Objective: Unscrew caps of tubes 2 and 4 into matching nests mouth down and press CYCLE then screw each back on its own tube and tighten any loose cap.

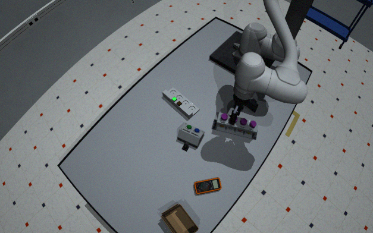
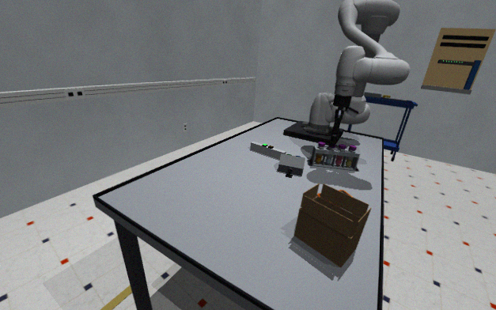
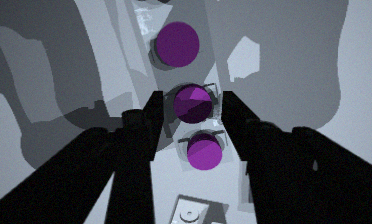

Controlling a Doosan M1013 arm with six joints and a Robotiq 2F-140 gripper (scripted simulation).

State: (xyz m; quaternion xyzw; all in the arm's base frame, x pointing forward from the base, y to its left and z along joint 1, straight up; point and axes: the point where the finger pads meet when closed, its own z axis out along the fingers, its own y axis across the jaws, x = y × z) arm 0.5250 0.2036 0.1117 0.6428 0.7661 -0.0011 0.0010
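Now: hand 40 mm above the purple cap. Round my hand: green key 160 mm ahead, 160 mm to the right, 80 mm below; then blue key 150 mm ahead, 120 mm to the right, 80 mm below; then key housing 170 mm ahead, 140 mm to the right, 100 mm below.
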